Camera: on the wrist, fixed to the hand. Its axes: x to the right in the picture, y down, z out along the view.
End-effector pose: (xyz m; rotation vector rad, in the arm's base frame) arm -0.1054 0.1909 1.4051 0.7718 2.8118 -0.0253
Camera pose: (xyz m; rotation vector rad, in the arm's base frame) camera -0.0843 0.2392 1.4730 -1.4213 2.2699 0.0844
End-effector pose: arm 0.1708 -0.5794 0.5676 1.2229 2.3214 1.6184
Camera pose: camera 0.1776 -0.6273 0.6387 -0.4793 1.6771 0.9581
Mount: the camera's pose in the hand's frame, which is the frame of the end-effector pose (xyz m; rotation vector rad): -0.0083 0.0552 -0.0654 -0.3477 -0.2760 -1.5855
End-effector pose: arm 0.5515 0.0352 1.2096 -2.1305 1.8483 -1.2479
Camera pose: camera 0.4687 0.0559 1.2202 2.5135 0.0564 0.3121
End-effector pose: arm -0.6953 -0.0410 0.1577 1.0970 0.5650 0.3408
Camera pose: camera -0.7395 0.0263 0.1878 0.1240 0.9056 -1.0423
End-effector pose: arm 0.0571 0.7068 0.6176 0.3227 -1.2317 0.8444
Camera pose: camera 0.0623 0.7820 0.5762 0.9486 -0.9389 -0.7848
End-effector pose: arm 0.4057 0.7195 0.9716 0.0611 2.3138 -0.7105
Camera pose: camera 0.3846 0.8008 0.9900 -2.0117 1.7831 -0.8575
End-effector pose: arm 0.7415 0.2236 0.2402 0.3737 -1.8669 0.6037
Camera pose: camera 0.7661 0.3060 0.2384 1.4896 -1.2935 -0.8572
